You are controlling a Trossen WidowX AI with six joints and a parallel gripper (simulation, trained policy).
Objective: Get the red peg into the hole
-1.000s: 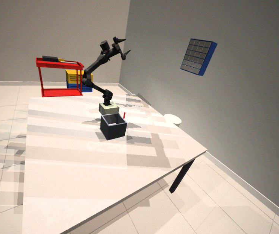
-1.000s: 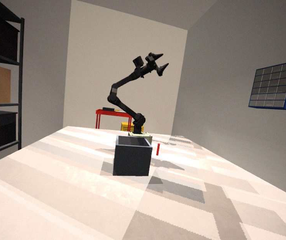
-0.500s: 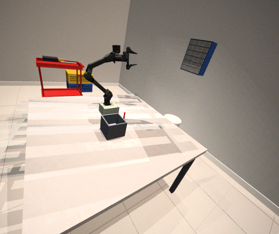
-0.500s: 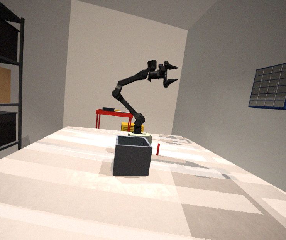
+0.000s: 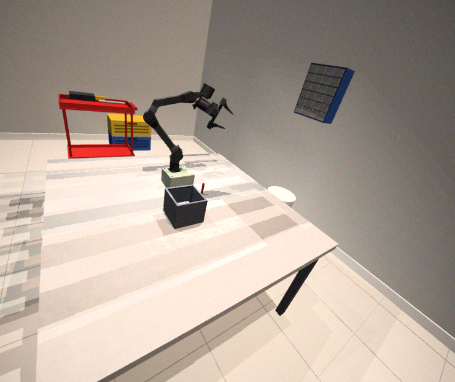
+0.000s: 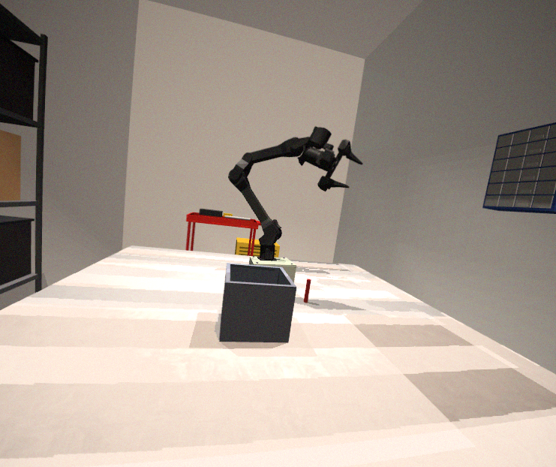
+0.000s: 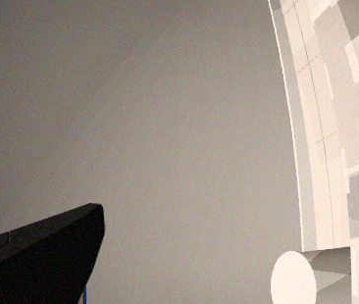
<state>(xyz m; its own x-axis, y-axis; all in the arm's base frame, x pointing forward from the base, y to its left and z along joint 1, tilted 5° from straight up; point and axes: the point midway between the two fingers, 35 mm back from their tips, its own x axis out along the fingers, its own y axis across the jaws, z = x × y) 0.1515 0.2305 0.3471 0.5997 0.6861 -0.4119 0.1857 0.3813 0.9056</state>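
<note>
My gripper tip is now 4 cm short of the red peg, 14 cm to the left of it and 41 cm above it. The rest, counted from my gripper tip: plate (18 cm ahead, 35 cm to the right, 41 cm below).
</note>
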